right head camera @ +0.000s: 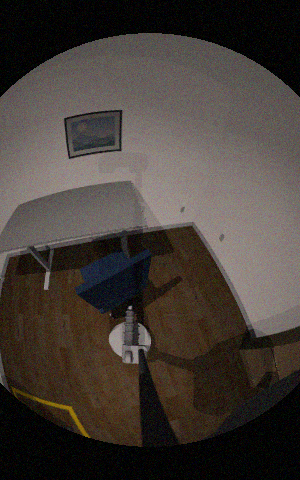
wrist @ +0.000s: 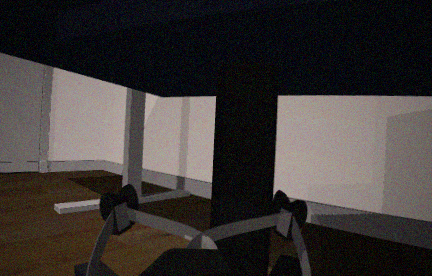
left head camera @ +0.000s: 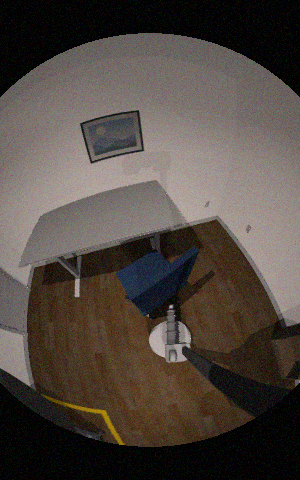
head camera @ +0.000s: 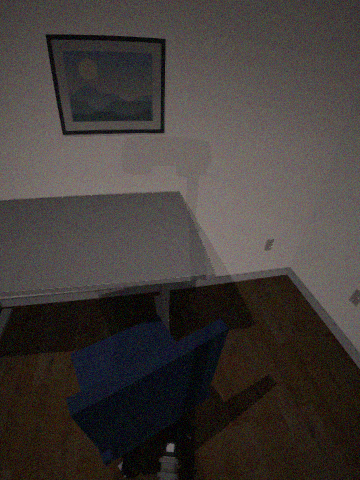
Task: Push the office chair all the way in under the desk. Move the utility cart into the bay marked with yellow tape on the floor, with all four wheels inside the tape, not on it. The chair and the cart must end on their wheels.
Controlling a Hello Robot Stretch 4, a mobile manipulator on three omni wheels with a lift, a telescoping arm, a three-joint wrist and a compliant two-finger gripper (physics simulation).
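Places are measured from the robot's base along level axes (x ahead, y left, z up), in centimetres.
Pixels of known places: gripper, fingertip midpoint: (wrist: 202, 204).
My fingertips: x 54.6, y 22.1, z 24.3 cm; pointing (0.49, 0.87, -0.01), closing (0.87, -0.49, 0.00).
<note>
Behind a point stands the place of what it marks.
The blue office chair (head camera: 145, 395) @(x 33.6, y 7.7, z 83.7 cm) (left head camera: 170, 285) @(x 38.0, y 1.6, z 72.9 cm) (right head camera: 120, 282) @(x 37.1, y 2.8, z 81.7 cm) stands upright, turned diagonally, near the desk's right front corner. Its seat points toward the desk (head camera: 100, 240) @(x 89.8, y 38.0, z 92.2 cm) (left head camera: 100, 220) @(x 82.6, y 52.5, z 92.2 cm) (right head camera: 75, 215) @(x 83.0, y 44.9, z 92.2 cm), and its backrest is out in front. In the wrist view the chair's dark underside (wrist: 325, 55) @(x 57.1, y 11.3, z 36.2 cm) fills the top. My gripper (wrist: 202, 204) @(x 54.6, y 22.1, z 24.4 cm) is open, low under it, with the dark chair post (wrist: 245, 150) @(x 54.4, y 15.8, z 29.7 cm) showing between the spread fingertips and apart from both. The chair hides the gripper in the head views. Yellow tape (left head camera: 104, 411) @(x -118.3, y 72.3, z -3.0 cm) (right head camera: 70, 408) shows at the lower left. I cannot make out the utility cart clearly.
A white desk leg (wrist: 134, 140) @(x 76.5, y 128.9, z 27.8 cm) with a floor foot stands left of the post in the wrist view. Walls with baseboards meet behind and right of the desk. A framed picture (head camera: 107, 85) @(x 140.6, y 45.5, z 150.8 cm) hangs above it. A brown box-like object (right head camera: 287, 357) is at the right edge.
</note>
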